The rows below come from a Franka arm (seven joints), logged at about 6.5 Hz.
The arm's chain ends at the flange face. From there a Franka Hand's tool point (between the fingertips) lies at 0.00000 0.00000 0.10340 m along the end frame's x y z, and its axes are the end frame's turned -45 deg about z.
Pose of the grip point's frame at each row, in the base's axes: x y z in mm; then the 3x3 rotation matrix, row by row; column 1 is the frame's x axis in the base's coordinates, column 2 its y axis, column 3 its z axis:
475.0, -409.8, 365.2; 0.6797, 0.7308, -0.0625; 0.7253, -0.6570, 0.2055; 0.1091, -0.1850, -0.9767
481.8, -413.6, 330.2; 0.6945, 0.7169, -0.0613; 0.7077, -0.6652, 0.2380; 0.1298, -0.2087, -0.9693
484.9, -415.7, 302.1; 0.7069, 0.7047, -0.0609; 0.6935, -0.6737, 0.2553; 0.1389, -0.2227, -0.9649
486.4, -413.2, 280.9; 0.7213, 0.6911, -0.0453; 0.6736, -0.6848, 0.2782; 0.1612, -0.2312, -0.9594
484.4, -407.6, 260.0; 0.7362, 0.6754, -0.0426; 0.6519, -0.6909, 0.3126; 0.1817, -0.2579, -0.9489
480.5, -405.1, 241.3; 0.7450, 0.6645, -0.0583; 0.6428, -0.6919, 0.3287; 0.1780, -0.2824, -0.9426
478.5, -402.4, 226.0; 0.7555, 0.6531, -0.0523; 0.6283, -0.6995, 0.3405; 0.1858, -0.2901, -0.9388
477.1, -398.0, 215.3; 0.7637, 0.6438, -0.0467; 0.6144, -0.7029, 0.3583; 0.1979, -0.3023, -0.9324
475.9, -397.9, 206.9; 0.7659, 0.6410, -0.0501; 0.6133, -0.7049, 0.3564; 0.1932, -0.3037, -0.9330
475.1, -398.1, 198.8; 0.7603, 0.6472, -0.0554; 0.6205, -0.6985, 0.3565; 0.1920, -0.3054, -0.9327
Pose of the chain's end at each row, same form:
481.5, -431.0, 466.2; 0.9974, 0.0361, -0.0625; 0.0483, -0.9774, 0.2055; -0.0537, -0.2080, -0.9767
488.1, -438.2, 430.4; 0.9980, 0.0158, -0.0613; 0.0301, -0.9708, 0.2380; -0.0558, -0.2394, -0.9693
491.2, -442.1, 401.9; 0.9982, -0.0016, -0.0609; 0.0140, -0.9668, 0.2553; -0.0593, -0.2557, -0.9649
491.1, -442.0, 380.1; 0.9987, -0.0214, -0.0453; -0.0079, -0.9605, 0.2782; -0.0495, -0.2775, -0.9594
488.8, -439.9, 358.1; 0.9982, -0.0430, -0.0426; -0.0276, -0.9495, 0.3126; -0.0539, -0.3108, -0.9489
486.5, -439.1, 338.8; 0.9967, -0.0569, -0.0583; -0.0347, -0.9438, 0.3287; -0.0738, -0.3256, -0.9426
483.9, -437.6, 323.1; 0.9960, -0.0724, -0.0523; -0.0503, -0.9389, 0.3405; -0.0738, -0.3365, -0.9388
481.9, -435.0, 311.7; 0.9953, -0.0848, -0.0467; -0.0626, -0.9315, 0.3583; -0.0738, -0.3537, -0.9324
481.1, -434.8, 303.4; 0.9948, -0.0883, -0.0501; -0.0648, -0.9321, 0.3564; -0.0781, -0.3514, -0.9330
480.8, -435.0, 295.2; 0.9953, -0.0800, -0.0554; -0.0552, -0.9327, 0.3565; -0.0802, -0.3517, -0.9327

